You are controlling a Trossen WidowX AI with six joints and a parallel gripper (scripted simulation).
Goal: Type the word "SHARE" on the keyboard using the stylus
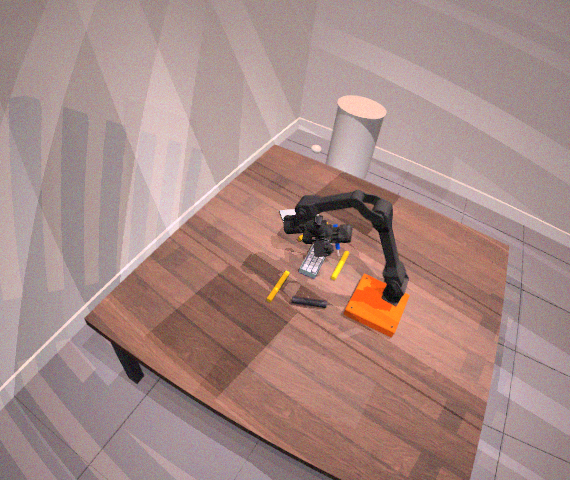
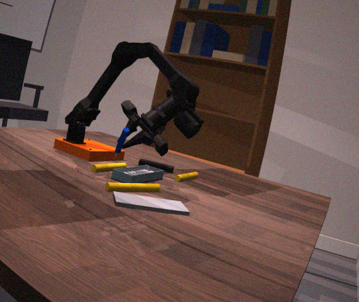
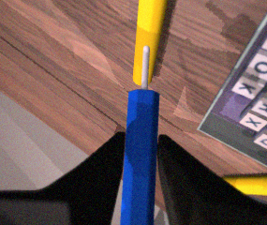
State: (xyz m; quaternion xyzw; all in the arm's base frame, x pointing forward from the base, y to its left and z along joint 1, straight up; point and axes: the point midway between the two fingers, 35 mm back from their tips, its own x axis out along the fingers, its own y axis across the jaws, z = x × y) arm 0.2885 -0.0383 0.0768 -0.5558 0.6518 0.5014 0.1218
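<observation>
Now: the thin grey tip 4 cm below my gripper tip, 2 cm to the left of it and 2 cm behind it. Round my gripper tip: blue stylus (1 cm to the left, 1 cm below, 1 cm behind); dark cylinder (25 cm to the left, 7 cm below, 4 cm behind); yellow cylinder (13 cm ahead, 8 cm below, 7 cm to the right).
</observation>
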